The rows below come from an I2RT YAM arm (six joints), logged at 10 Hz.
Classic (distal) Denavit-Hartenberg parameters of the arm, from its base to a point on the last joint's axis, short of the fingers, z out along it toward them. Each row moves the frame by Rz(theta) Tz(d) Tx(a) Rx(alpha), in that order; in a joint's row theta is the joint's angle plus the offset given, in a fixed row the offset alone. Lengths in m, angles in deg.
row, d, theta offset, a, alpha
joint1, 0.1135, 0, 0.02, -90
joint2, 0, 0, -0.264, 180
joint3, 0, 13.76, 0.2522, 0
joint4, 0, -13.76, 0.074, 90
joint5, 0, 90, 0, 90
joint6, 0.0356, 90, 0, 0
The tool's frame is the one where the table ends.
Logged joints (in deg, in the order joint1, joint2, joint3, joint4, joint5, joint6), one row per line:
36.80 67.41 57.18 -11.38 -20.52 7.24
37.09 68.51 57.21 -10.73 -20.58 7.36
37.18 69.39 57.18 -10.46 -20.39 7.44
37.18 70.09 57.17 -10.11 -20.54 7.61
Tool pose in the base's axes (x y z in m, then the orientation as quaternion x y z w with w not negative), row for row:
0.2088 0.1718 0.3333 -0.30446 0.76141 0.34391 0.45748
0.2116 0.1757 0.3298 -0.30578 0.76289 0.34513 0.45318
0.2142 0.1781 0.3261 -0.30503 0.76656 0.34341 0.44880
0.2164 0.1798 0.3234 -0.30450 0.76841 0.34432 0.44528
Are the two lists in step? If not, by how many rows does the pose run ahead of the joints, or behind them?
They are in step.
